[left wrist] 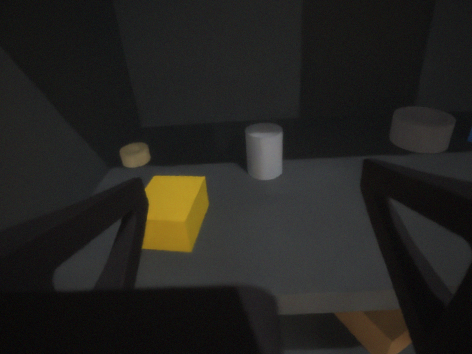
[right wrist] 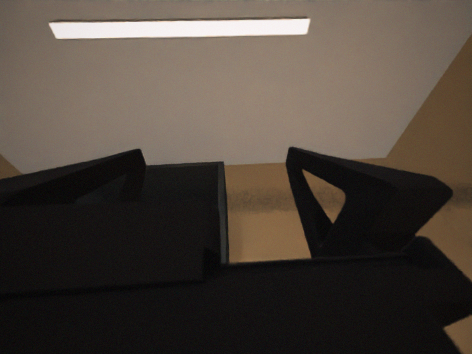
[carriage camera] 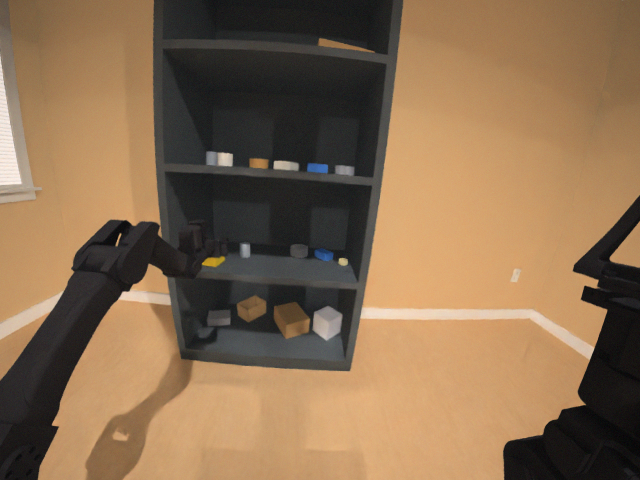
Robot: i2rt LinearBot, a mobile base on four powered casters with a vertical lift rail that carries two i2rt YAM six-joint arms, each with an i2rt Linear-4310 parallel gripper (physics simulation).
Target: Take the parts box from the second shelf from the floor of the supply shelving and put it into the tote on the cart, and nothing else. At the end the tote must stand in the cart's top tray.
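Places are measured from the left arm's base along level axes (x ahead, y left, z up), in metres.
Where they show: left gripper, fingertip midpoint: [left wrist: 251,181] [carriage camera: 216,239]; right gripper, fingertip midpoint: [right wrist: 217,156].
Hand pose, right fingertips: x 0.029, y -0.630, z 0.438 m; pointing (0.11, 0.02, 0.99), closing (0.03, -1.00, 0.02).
Each offset is from my right fingertips to the top centre of the thing. Level surfaces: height alone.
A yellow box @(dx +0.890, dy +0.738, dz -0.419 m) [carriage camera: 213,261] [left wrist: 175,200] lies near the left end of the second shelf from the floor @(dz -0.464 m) [carriage camera: 289,269] [left wrist: 300,235] of the dark shelving [carriage camera: 379,155]. My left gripper [carriage camera: 219,246] [left wrist: 251,181] is open and empty at that shelf. In the left wrist view the box shows between its fingers, close to the left-hand fingertip, which overlaps the box's left edge. Whether they touch I cannot tell. My right gripper [right wrist: 217,156] is open and empty, away from the shelving at the right of the carriage view. The tote and the cart do not show.
On the same shelf stand a white cylinder @(dx +1.010, dy +0.614, dz -0.394 m) [carriage camera: 245,250] [left wrist: 265,151], a grey ring @(dx +1.085, dy +0.326, dz -0.416 m) [carriage camera: 298,251] [left wrist: 422,131], a blue block @(dx +1.059, dy +0.186, dz -0.424 m) [carriage camera: 324,254] and small cream rings [carriage camera: 343,261] [left wrist: 135,155]. Several boxes stand on the bottom shelf; small items stand on the shelf above.
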